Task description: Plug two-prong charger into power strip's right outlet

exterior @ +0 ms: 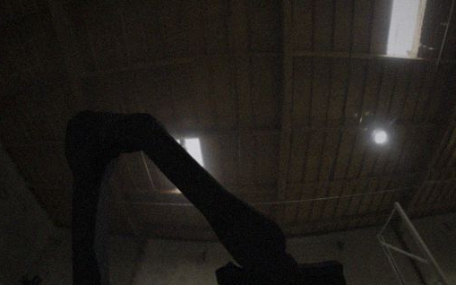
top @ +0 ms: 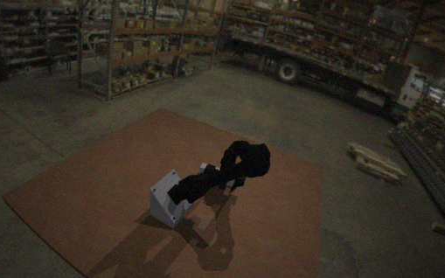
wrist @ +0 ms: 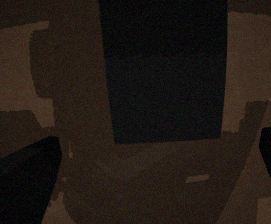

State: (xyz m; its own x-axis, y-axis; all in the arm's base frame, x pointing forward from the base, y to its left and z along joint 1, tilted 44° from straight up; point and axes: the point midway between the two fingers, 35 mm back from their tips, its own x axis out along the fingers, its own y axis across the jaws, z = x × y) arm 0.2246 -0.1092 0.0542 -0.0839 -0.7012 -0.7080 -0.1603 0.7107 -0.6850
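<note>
The two-prong charger lies 6 cm ahead of my gripper tip, 1 cm to the left of it and 1 cm above it.
</note>
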